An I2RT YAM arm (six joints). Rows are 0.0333 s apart.
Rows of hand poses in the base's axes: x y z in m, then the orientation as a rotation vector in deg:
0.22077, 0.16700, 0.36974, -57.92, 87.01, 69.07
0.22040, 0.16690, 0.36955, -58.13, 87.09, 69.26
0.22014, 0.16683, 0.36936, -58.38, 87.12, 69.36
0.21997, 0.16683, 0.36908, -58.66, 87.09, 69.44
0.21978, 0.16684, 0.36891, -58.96, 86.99, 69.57
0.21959, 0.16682, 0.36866, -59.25, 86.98, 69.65
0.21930, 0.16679, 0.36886, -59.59, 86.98, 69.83
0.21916, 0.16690, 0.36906, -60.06, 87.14, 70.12
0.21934, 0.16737, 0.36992, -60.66, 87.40, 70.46
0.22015, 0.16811, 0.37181, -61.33, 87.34, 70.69
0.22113, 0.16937, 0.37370, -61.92, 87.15, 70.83
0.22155, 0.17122, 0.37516, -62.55, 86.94, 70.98
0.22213, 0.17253, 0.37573, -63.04, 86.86, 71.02
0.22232, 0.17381, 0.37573, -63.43, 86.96, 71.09
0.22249, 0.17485, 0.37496, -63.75, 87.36, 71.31
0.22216, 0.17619, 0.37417, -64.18, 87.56, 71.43
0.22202, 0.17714, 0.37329, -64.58, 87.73, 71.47
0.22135, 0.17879, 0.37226, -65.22, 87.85, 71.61
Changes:
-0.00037, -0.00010, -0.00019, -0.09, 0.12, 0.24
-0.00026, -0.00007, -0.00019, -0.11, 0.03, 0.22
-0.00017, 0.00000, -0.00028, -0.10, -0.03, 0.23
-0.00019, 0.00001, -0.00017, -0.05, -0.05, 0.28
-0.00019, -0.00002, -0.00025, -0.11, -0.02, 0.24
-0.00029, -0.00003, 0.00020, -0.11, 0.04, 0.33
-0.00014, 0.00011, 0.00020, -0.24, 0.18, 0.46
0.00018, 0.00047, 0.00086, -0.35, 0.26, 0.56
0.00081, 0.00074, 0.00189, -0.22, -0.03, 0.58
0.00098, 0.00126, 0.00189, -0.13, -0.15, 0.49
0.00042, 0.00185, 0.00146, -0.14, -0.16, 0.52
0.00058, 0.00131, 0.00057, -0.19, -0.12, 0.36
0.00019, 0.00128, 0.00000, -0.24, 0.04, 0.29
0.00017, 0.00104, -0.00077, -0.34, 0.33, 0.29
-0.00033, 0.00134, -0.00079, -0.30, 0.12, 0.33
-0.00014, 0.00095, -0.00088, -0.29, 0.06, 0.27
-0.00067, 0.00165, -0.00103, -0.35, 0.05, 0.49

